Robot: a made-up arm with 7 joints. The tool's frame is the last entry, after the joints.
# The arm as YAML. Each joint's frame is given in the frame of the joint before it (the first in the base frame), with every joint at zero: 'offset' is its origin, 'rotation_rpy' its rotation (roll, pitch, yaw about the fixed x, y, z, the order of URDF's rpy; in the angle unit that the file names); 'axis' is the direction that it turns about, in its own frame. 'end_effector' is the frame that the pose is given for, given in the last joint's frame.
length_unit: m
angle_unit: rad
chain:
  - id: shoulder
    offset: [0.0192, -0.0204, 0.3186]
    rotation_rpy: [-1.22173, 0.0, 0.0]
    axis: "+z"
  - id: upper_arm
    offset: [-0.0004, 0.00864, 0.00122]
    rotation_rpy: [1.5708, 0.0, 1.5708]
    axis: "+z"
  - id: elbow
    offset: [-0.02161, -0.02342, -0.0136]
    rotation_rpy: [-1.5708, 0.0, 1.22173]
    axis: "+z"
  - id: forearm
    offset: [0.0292, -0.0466, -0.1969]
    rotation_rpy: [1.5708, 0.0, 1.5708]
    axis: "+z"
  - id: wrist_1
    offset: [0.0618, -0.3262, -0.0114]
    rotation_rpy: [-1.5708, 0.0, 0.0]
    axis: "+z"
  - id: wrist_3
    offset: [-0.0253, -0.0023, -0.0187]
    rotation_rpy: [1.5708, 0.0, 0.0]
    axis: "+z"
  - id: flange
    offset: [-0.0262, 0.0, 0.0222]
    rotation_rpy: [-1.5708, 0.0, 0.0]
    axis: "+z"
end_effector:
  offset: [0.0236, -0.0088, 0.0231]
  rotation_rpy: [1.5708, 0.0, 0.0]
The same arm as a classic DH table. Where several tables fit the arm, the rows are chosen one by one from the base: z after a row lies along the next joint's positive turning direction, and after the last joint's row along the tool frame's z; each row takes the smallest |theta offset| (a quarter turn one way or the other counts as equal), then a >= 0, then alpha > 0; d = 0 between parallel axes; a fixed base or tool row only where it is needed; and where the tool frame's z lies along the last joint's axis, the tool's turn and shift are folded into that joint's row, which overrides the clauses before.
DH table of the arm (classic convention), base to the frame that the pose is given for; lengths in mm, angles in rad. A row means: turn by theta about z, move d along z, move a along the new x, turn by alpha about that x. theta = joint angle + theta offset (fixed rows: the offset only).
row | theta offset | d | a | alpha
base (fixed) | 0.0000 | 326.0 | 19.2 | -1.2218
shoulder | 1.5708 | -20.5 | 8.6 | 1.5708
upper_arm | 1.2218 | -14.0 | -29.4 | -1.5708
elbow | -1.5708 | -184.6 | 46.6 | -1.5708
forearm | 0.0000 | 17.8 | -61.8 | 1.5708
wrist_1 | 0.0000 | -344.9 | 25.3 | -1.5708
wrist_3 | 0.0000 | 24.5 | 26.2 | 1.5708
flange | 0.0000 | 23.1 | -23.6 | -1.5708
tool (fixed) | -3.1416 | 8.8 | 0.0 | 0.0000

